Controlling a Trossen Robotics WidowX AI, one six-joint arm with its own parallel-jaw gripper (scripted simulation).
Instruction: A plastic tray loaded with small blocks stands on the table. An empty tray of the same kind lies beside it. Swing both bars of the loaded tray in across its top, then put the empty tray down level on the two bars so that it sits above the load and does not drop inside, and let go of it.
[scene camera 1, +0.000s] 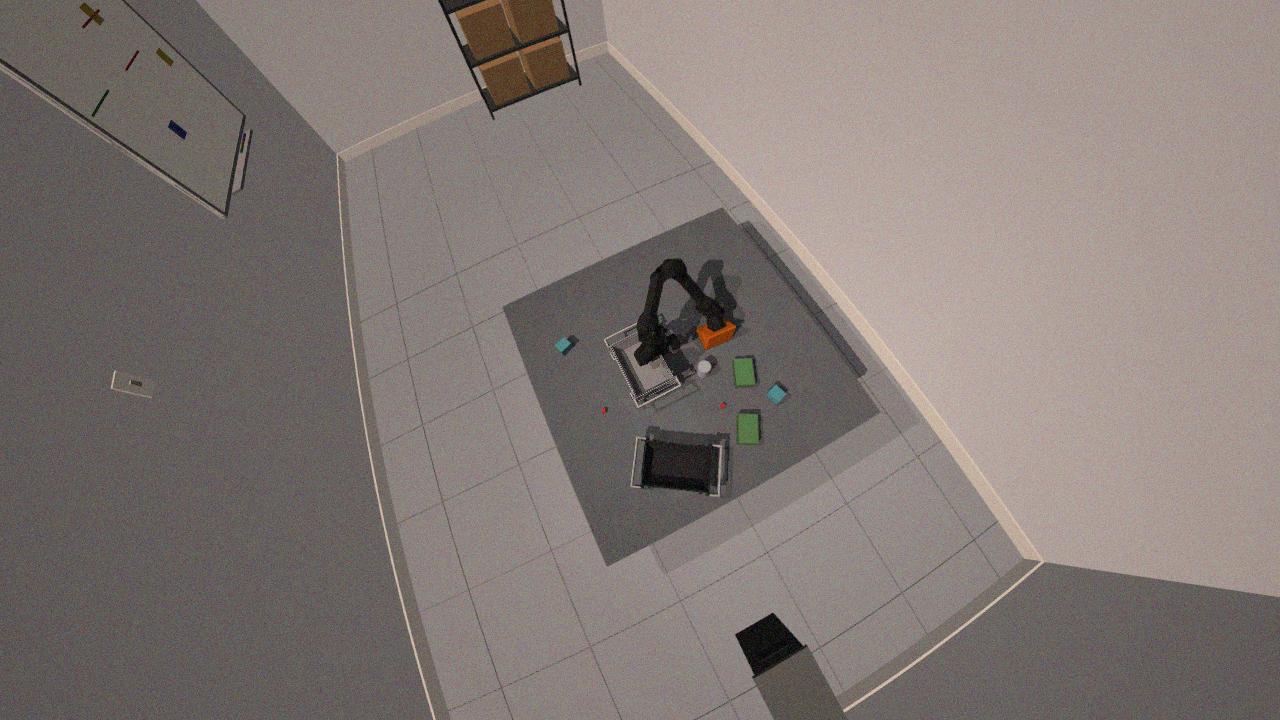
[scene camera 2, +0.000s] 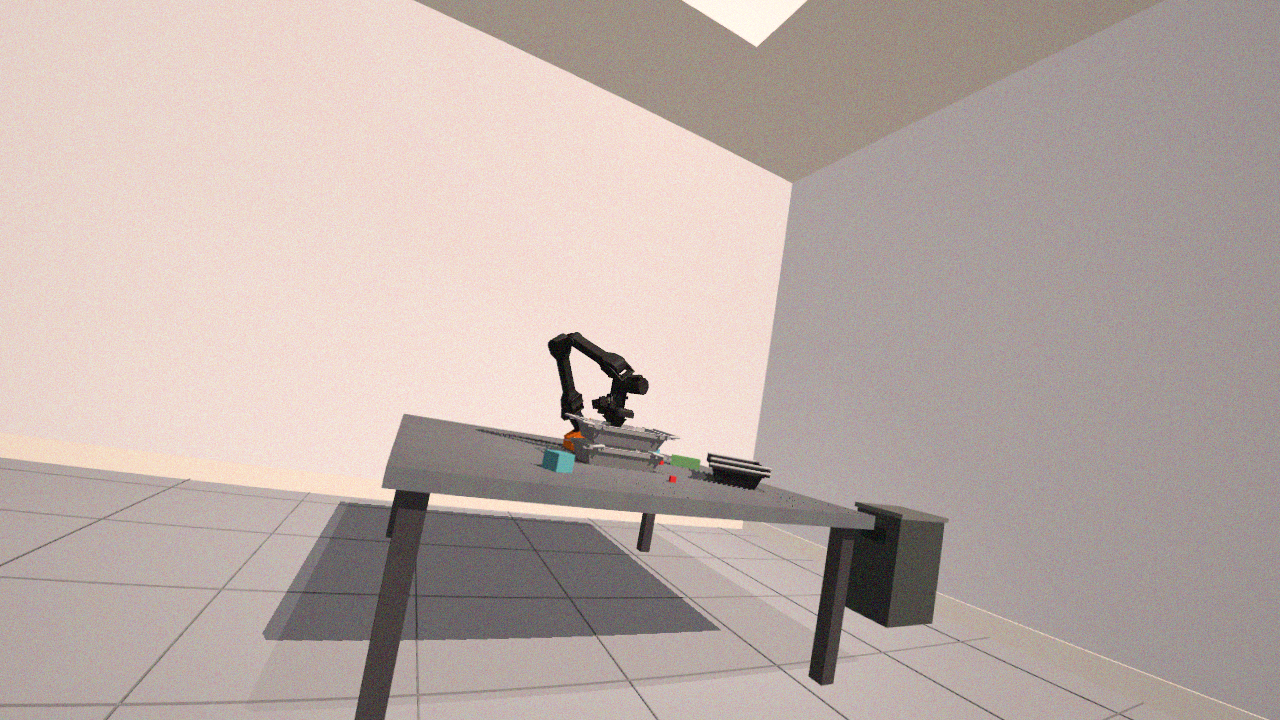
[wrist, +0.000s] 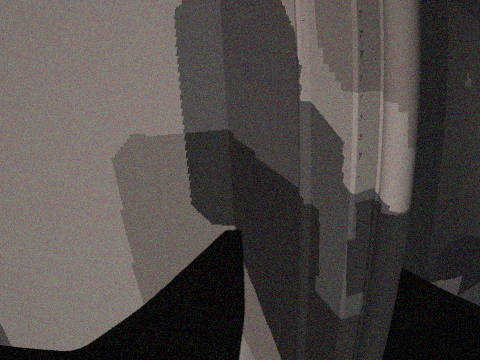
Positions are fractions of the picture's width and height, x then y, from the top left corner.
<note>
I see my gripper (wrist: 0.58, 0.68) and a grey tray (scene camera 1: 0.50, 0.53).
The grey tray is seen too in scene camera 2 (scene camera 2: 0.47, 0.60) and in the wrist view (wrist: 0.29, 0.39).
</note>
